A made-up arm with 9 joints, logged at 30 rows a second.
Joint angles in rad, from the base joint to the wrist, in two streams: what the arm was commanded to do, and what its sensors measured. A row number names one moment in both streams.
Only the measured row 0 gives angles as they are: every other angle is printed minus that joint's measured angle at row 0.
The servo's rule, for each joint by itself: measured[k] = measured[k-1] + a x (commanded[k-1-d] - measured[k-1]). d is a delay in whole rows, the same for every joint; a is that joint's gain. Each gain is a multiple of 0.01, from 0.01 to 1. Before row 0 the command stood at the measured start. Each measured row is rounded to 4 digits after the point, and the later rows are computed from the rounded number. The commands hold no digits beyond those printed.
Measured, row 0:
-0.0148, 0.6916, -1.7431, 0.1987, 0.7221, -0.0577, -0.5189, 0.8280, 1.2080
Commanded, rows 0 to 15:
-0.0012, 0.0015, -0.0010, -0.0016, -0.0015, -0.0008, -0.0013, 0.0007, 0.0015
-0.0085, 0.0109, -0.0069, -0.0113, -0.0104, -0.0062, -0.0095, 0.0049, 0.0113
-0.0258, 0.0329, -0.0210, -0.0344, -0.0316, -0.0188, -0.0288, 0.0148, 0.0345
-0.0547, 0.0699, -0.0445, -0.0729, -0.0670, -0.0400, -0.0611, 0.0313, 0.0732
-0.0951, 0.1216, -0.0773, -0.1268, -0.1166, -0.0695, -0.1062, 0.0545, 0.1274
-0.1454, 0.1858, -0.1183, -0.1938, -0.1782, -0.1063, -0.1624, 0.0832, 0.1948
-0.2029, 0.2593, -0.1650, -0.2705, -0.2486, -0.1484, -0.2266, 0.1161, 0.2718
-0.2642, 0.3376, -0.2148, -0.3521, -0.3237, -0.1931, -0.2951, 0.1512, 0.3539
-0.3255, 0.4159, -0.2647, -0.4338, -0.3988, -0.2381, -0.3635, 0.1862, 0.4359
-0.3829, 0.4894, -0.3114, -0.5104, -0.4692, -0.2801, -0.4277, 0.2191, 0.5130
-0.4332, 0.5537, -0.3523, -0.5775, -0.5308, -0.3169, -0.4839, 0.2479, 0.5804
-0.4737, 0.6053, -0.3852, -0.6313, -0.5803, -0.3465, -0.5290, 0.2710, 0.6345
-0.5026, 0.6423, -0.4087, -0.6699, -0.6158, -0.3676, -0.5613, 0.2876, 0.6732
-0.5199, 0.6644, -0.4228, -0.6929, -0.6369, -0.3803, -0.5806, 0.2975, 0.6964
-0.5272, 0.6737, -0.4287, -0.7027, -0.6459, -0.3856, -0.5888, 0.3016, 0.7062
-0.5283, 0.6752, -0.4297, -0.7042, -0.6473, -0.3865, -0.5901, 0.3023, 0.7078
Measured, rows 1 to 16:
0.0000, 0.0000, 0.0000, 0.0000, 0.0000, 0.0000, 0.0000, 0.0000, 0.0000
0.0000, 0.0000, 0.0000, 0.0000, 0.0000, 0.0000, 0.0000, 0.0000, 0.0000
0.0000, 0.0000, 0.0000, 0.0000, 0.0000, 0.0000, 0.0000, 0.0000, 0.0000
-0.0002, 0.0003, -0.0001, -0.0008, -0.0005, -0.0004, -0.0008, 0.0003, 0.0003
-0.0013, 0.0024, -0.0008, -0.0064, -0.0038, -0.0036, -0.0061, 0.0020, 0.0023
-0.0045, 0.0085, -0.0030, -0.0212, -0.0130, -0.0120, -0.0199, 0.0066, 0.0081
-0.0110, 0.0208, -0.0076, -0.0486, -0.0308, -0.0274, -0.0450, 0.0155, 0.0198
-0.0219, 0.0410, -0.0153, -0.0900, -0.0591, -0.0506, -0.0823, 0.0295, 0.0392
-0.0380, 0.0700, -0.0266, -0.1450, -0.0984, -0.0812, -0.1312, 0.0488, 0.0672
-0.0594, 0.1079, -0.0418, -0.2115, -0.1480, -0.1182, -0.1894, 0.0730, 0.1040
-0.0860, 0.1538, -0.0608, -0.2860, -0.2060, -0.1594, -0.2539, 0.1012, 0.1490
-0.1171, 0.2062, -0.0832, -0.3643, -0.2696, -0.2027, -0.3208, 0.1318, 0.2006
-0.1517, 0.2628, -0.1083, -0.4417, -0.3355, -0.2453, -0.3860, 0.1632, 0.2568
-0.1883, 0.3210, -0.1351, -0.5137, -0.3999, -0.2847, -0.4457, 0.1937, 0.3150
-0.2254, 0.3779, -0.1626, -0.5760, -0.4594, -0.3187, -0.4965, 0.2215, 0.3725
-0.2614, 0.4308, -0.1897, -0.6258, -0.5110, -0.3456, -0.5360, 0.2453, 0.4266
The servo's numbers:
d 3
a 0.13 0.20 0.11 0.53 0.33 0.55 0.61 0.36 0.18

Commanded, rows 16 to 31:
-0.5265, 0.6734, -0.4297, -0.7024, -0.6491, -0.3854, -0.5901, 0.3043, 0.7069
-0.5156, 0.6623, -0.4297, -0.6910, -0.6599, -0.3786, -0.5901, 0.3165, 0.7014
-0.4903, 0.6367, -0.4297, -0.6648, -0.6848, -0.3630, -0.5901, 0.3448, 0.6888
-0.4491, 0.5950, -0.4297, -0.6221, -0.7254, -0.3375, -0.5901, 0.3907, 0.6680
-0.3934, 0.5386, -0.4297, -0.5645, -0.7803, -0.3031, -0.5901, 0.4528, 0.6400
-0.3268, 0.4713, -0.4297, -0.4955, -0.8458, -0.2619, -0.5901, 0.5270, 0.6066
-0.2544, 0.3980, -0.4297, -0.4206, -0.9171, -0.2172, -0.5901, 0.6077, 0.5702
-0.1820, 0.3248, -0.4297, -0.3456, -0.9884, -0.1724, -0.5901, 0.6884, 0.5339
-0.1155, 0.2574, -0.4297, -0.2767, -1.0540, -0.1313, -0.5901, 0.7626, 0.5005
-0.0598, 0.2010, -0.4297, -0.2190, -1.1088, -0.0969, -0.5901, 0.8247, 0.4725
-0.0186, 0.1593, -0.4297, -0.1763, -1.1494, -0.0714, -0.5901, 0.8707, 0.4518
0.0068, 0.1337, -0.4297, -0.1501, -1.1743, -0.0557, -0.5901, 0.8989, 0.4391
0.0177, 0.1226, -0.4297, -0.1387, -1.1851, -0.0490, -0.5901, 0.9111, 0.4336
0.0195, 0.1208, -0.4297, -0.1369, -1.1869, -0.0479, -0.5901, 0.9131, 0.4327
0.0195, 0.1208, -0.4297, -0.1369, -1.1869, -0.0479, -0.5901, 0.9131, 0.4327
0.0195, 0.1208, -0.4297, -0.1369, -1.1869, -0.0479, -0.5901, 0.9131, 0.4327
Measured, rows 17 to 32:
-0.2950, 0.4775, -0.2153, -0.6614, -0.5525, -0.3647, -0.5632, 0.2641, 0.4752
-0.3252, 0.5167, -0.2388, -0.6833, -0.5833, -0.3762, -0.5788, 0.2776, 0.5168
-0.3516, 0.5484, -0.2598, -0.6944, -0.6044, -0.3819, -0.5857, 0.2865, 0.5512
-0.3743, 0.5734, -0.2785, -0.6986, -0.6192, -0.3838, -0.5884, 0.2929, 0.5792
-0.3927, 0.5912, -0.2951, -0.6946, -0.6326, -0.3809, -0.5894, 0.3014, 0.6012
-0.4054, 0.6003, -0.3099, -0.6788, -0.6498, -0.3711, -0.5898, 0.3170, 0.6170
-0.4111, 0.5992, -0.3231, -0.6487, -0.6747, -0.3526, -0.5900, 0.3435, 0.6262
-0.4088, 0.5871, -0.3348, -0.6041, -0.7095, -0.3254, -0.5901, 0.3828, 0.6287
-0.3981, 0.5639, -0.3452, -0.5465, -0.7545, -0.2905, -0.5901, 0.4347, 0.6247
-0.3794, 0.5307, -0.3545, -0.4798, -0.8082, -0.2502, -0.5901, 0.4970, 0.6149
-0.3537, 0.4895, -0.3628, -0.4087, -0.8677, -0.2074, -0.5901, 0.5659, 0.6003
-0.3227, 0.4431, -0.3702, -0.3387, -0.9292, -0.1655, -0.5901, 0.6367, 0.5823
-0.2885, 0.3947, -0.3767, -0.2753, -0.9885, -0.1278, -0.5901, 0.7044, 0.5625
-0.2534, 0.3476, -0.3825, -0.2228, -1.0416, -0.0968, -0.5901, 0.7643, 0.5426
-0.2196, 0.3048, -0.3877, -0.1843, -1.0854, -0.0742, -0.5901, 0.8128, 0.5240
-0.1888, 0.2684, -0.3923, -0.1601, -1.1183, -0.0603, -0.5901, 0.8482, 0.5077

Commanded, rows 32 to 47:
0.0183, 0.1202, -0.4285, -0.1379, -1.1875, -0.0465, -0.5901, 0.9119, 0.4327
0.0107, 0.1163, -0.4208, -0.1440, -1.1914, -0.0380, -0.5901, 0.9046, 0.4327
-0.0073, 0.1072, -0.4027, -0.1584, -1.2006, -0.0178, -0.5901, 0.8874, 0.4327
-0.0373, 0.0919, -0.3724, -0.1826, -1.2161, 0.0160, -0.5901, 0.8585, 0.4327
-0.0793, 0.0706, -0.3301, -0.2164, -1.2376, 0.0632, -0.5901, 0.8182, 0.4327
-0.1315, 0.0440, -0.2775, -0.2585, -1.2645, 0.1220, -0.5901, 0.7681, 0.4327
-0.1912, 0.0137, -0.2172, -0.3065, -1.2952, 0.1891, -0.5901, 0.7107, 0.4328
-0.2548, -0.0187, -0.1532, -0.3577, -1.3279, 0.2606, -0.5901, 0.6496, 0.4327
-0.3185, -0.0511, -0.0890, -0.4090, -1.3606, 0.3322, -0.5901, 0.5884, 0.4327
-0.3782, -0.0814, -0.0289, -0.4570, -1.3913, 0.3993, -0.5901, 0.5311, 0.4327
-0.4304, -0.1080, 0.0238, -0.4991, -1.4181, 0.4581, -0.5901, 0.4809, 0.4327
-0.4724, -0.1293, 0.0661, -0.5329, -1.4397, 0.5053, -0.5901, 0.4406, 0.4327
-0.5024, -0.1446, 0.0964, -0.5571, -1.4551, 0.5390, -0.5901, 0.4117, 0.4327
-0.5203, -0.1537, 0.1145, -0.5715, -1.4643, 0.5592, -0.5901, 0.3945, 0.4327
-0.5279, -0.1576, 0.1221, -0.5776, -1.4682, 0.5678, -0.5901, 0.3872, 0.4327
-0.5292, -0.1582, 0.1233, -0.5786, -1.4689, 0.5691, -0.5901, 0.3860, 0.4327
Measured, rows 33 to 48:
-0.1617, 0.2389, -0.3964, -0.1478, -1.1409, -0.0535, -0.5901, 0.8716, 0.4942
-0.1381, 0.2153, -0.4001, -0.1420, -1.1561, -0.0504, -0.5901, 0.8865, 0.4831
-0.1176, 0.1964, -0.4034, -0.1393, -1.1663, -0.0490, -0.5901, 0.8961, 0.4740
-0.0999, 0.1812, -0.4062, -0.1386, -1.1733, -0.0476, -0.5901, 0.9018, 0.4666
-0.0855, 0.1682, -0.4078, -0.1415, -1.1793, -0.0423, -0.5901, 0.9028, 0.4605
-0.0753, 0.1560, -0.4072, -0.1505, -1.1863, -0.0288, -0.5901, 0.8973, 0.4555
-0.0704, 0.1432, -0.4034, -0.1675, -1.1961, -0.0042, -0.5901, 0.8833, 0.4514
-0.0716, 0.1287, -0.3953, -0.1934, -1.2098, 0.0329, -0.5901, 0.8599, 0.4480
-0.0794, 0.1118, -0.3823, -0.2279, -1.2279, 0.0819, -0.5901, 0.8269, 0.4452
-0.0939, 0.0922, -0.3641, -0.2696, -1.2501, 0.1409, -0.5901, 0.7851, 0.4430
-0.1148, 0.0700, -0.3409, -0.3163, -1.2758, 0.2067, -0.5901, 0.7363, 0.4411
-0.1413, 0.0458, -0.3132, -0.3654, -1.3038, 0.2757, -0.5901, 0.6831, 0.4396
-0.1721, 0.0204, -0.2819, -0.4139, -1.3327, 0.3437, -0.5901, 0.6284, 0.4384
-0.2057, -0.0053, -0.2483, -0.4591, -1.3609, 0.4066, -0.5901, 0.5753, 0.4374
-0.2404, -0.0301, -0.2137, -0.4982, -1.3869, 0.4609, -0.5901, 0.5268, 0.4366
-0.2745, -0.0530, -0.1796, -0.5294, -1.4094, 0.5039, -0.5901, 0.4854, 0.4359

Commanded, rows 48 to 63:
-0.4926, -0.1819, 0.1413, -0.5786, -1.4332, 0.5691, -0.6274, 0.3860, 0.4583
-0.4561, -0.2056, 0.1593, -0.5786, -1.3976, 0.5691, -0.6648, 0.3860, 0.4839
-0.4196, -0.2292, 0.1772, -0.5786, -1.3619, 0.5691, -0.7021, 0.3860, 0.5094
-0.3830, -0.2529, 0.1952, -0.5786, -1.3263, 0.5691, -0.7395, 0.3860, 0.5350
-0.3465, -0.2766, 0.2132, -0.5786, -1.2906, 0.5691, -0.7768, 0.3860, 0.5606
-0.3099, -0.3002, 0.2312, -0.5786, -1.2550, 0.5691, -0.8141, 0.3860, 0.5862
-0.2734, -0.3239, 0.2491, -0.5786, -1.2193, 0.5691, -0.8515, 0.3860, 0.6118
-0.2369, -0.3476, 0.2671, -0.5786, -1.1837, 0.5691, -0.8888, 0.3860, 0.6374
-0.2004, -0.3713, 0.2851, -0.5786, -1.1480, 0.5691, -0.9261, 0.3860, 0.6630
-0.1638, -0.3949, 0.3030, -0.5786, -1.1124, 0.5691, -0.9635, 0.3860, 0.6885
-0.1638, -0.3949, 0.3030, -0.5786, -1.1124, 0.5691, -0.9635, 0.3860, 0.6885
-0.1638, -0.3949, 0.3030, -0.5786, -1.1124, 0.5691, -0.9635, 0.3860, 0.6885
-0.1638, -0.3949, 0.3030, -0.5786, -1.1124, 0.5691, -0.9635, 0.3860, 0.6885
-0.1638, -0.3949, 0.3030, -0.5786, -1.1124, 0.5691, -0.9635, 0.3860, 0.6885
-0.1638, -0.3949, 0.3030, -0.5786, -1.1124, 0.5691, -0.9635, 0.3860, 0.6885
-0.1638, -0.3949, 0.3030, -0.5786, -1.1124, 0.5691, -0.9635, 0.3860, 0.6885
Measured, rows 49 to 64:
-0.3065, -0.0731, -0.1472, -0.5517, -1.4275, 0.5343, -0.5901, 0.4527, 0.4353
-0.3353, -0.0900, -0.1176, -0.5654, -1.4409, 0.5527, -0.5901, 0.4291, 0.4348
-0.3605, -0.1036, -0.0911, -0.5724, -1.4501, 0.5617, -0.5901, 0.4136, 0.4344
-0.3777, -0.1193, -0.0655, -0.5757, -1.4445, 0.5658, -0.6129, 0.4037, 0.4387
-0.3879, -0.1366, -0.0408, -0.5772, -1.4290, 0.5676, -0.6446, 0.3973, 0.4468
-0.3920, -0.1551, -0.0168, -0.5779, -1.4069, 0.5684, -0.6797, 0.3932, 0.4581
-0.3908, -0.1747, 0.0065, -0.5783, -1.3803, 0.5688, -0.7162, 0.3906, 0.4719
-0.3850, -0.1951, 0.0292, -0.5785, -1.3507, 0.5690, -0.7532, 0.3889, 0.4879
-0.3752, -0.2161, 0.0514, -0.5786, -1.3191, 0.5691, -0.7903, 0.3879, 0.5056
-0.3620, -0.2377, 0.0731, -0.5786, -1.2862, 0.5691, -0.8276, 0.3872, 0.5247
-0.3457, -0.2597, 0.0944, -0.5786, -1.2524, 0.5691, -0.8649, 0.3868, 0.5450
-0.3268, -0.2820, 0.1154, -0.5786, -1.2179, 0.5691, -0.9022, 0.3865, 0.5662
-0.3056, -0.3046, 0.1360, -0.5786, -1.1831, 0.5691, -0.9396, 0.3863, 0.5882
-0.2872, -0.3227, 0.1544, -0.5786, -1.1598, 0.5691, -0.9542, 0.3862, 0.6063
-0.2712, -0.3371, 0.1707, -0.5786, -1.1442, 0.5691, -0.9599, 0.3861, 0.6211
-0.2572, -0.3487, 0.1853, -0.5786, -1.1337, 0.5691, -0.9621, 0.3861, 0.6332

